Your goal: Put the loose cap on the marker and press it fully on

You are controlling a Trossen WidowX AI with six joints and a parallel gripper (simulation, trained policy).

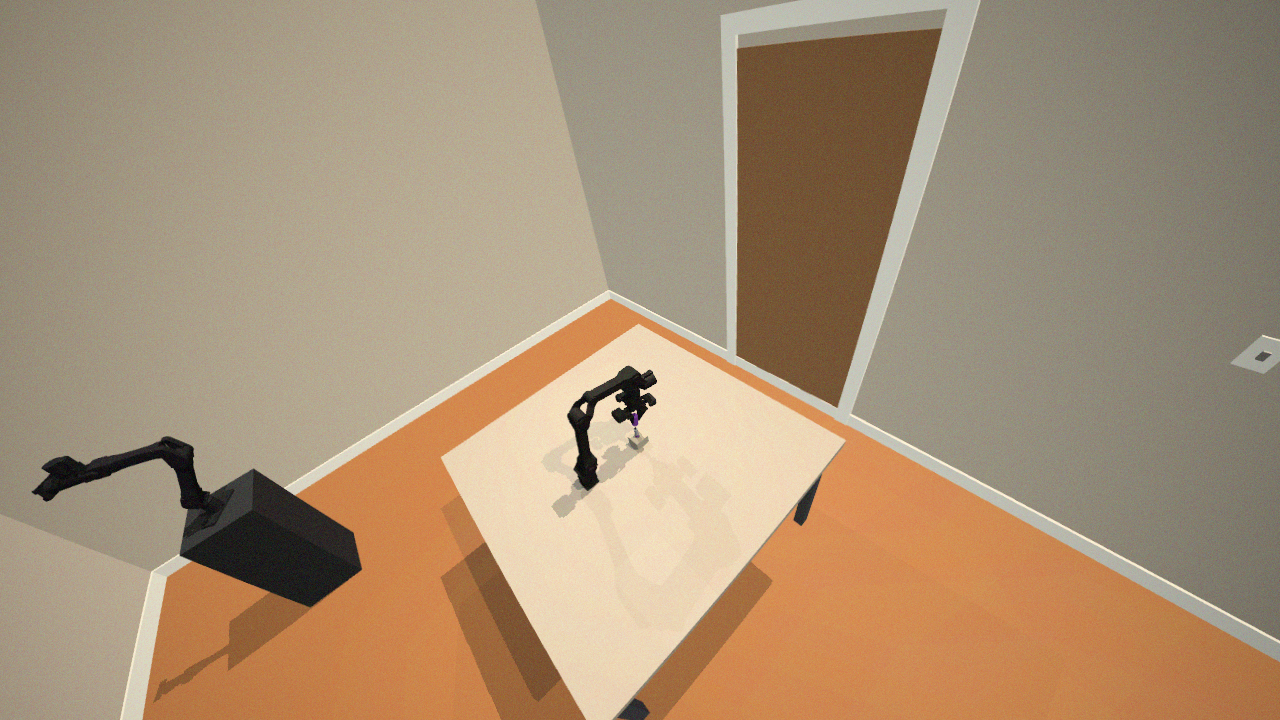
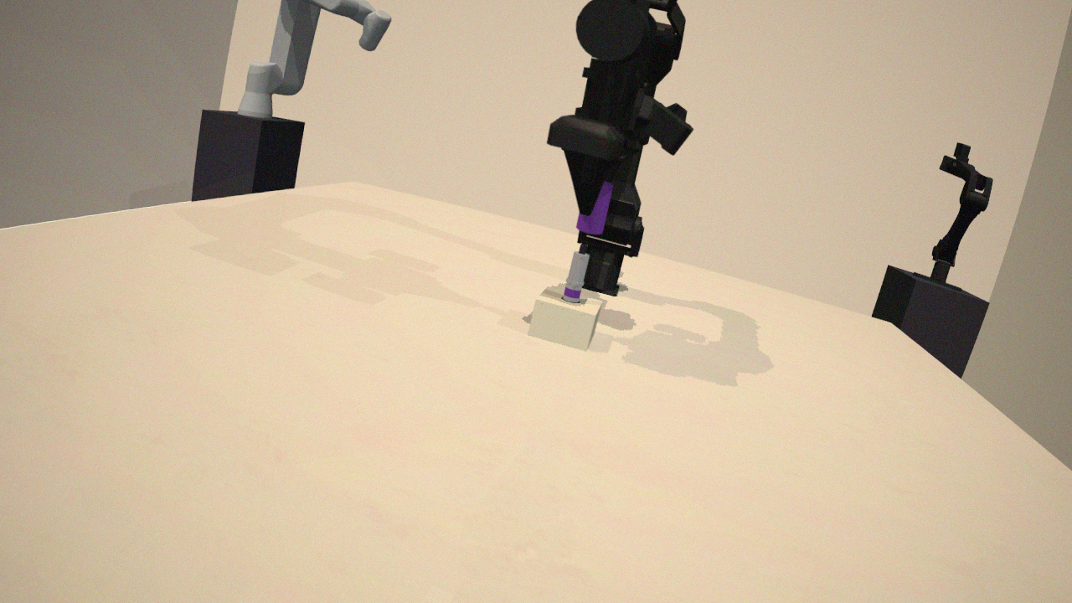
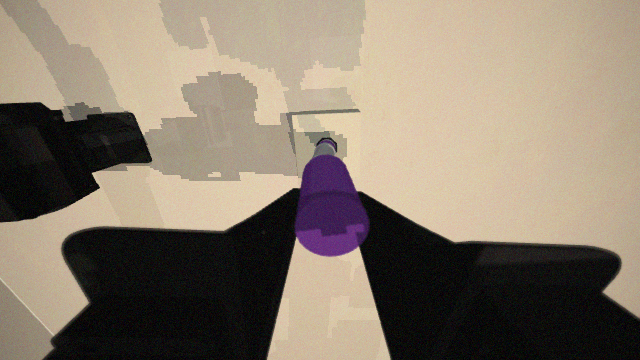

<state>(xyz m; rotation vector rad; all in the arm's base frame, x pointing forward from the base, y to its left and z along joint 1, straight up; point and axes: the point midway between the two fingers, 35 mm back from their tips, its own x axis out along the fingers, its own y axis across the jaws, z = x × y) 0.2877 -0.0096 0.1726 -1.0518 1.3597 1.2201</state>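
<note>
Now: the pale holder block 120 mm below my gripper tip and 10 mm behind it. From my gripper tip the other things lie so: purple cap (10 mm above).
</note>
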